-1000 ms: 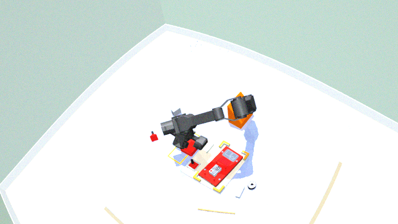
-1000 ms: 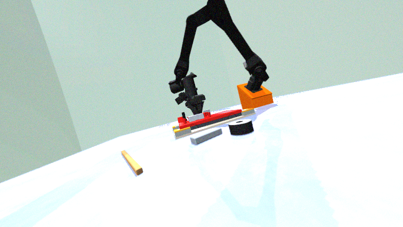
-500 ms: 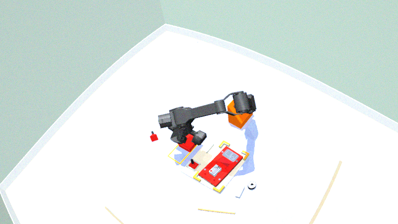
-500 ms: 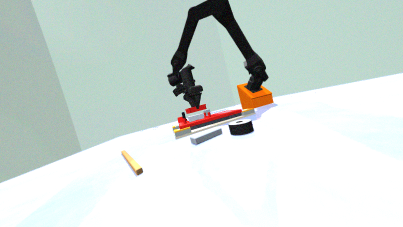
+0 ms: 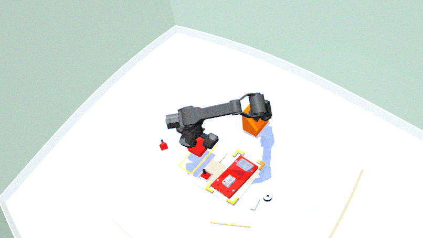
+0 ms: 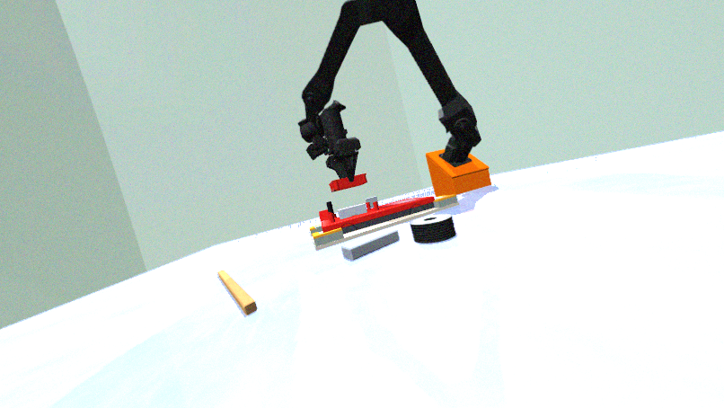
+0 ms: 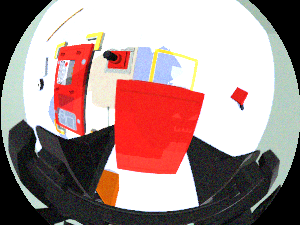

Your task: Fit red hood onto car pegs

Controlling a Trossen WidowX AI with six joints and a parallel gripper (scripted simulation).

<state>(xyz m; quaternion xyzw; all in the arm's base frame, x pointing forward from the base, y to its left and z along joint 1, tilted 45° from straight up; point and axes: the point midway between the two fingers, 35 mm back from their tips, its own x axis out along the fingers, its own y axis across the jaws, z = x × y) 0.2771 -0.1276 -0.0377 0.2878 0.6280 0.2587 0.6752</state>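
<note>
Now: gripper tip 6 cm short of the grey engine block, 19 cm to the right of it and 8 cm above it. The rest, counted from my gripper tip: black wheel (4 cm ahead, 38 cm to the left, 9 cm below); then wooden stick (24 cm ahead, 31 cm to the left, 10 cm below); then red hood (right at my gripper tip).
</note>
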